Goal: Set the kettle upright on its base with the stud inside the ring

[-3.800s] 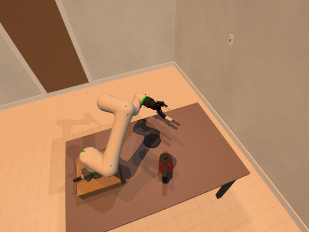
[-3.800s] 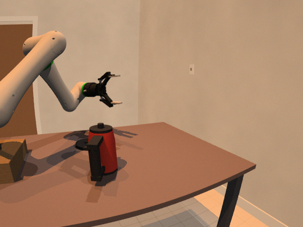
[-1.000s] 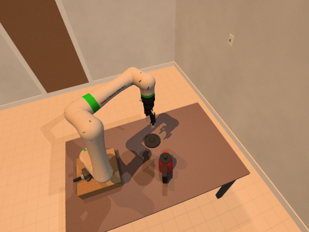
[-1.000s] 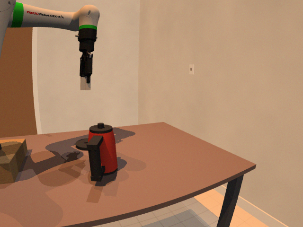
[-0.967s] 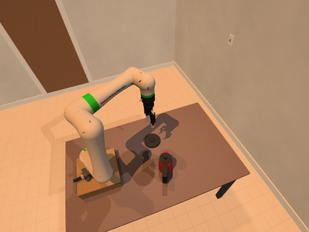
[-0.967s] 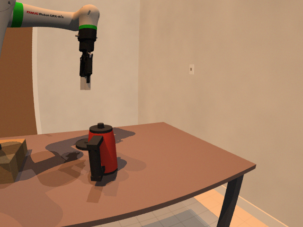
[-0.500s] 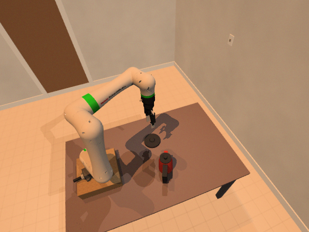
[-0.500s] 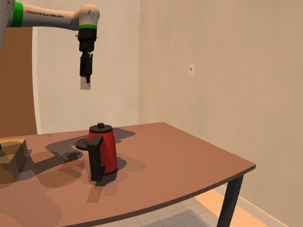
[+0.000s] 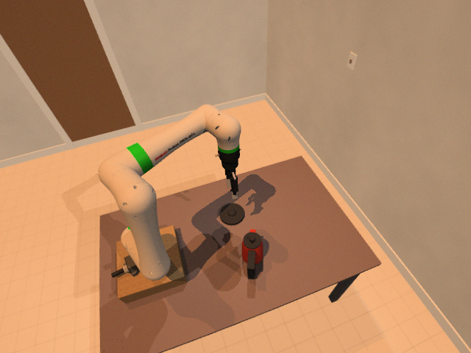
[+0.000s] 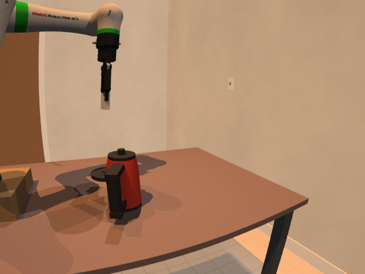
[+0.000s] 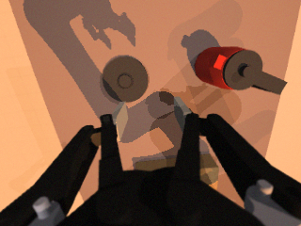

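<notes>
Now: the red kettle 250 mm to the right of my hand, 230 mm below it and 50 mm behind it. Also, from my hand: round black base 320 mm below, 70 mm to the left, 10 mm ahead.
</notes>
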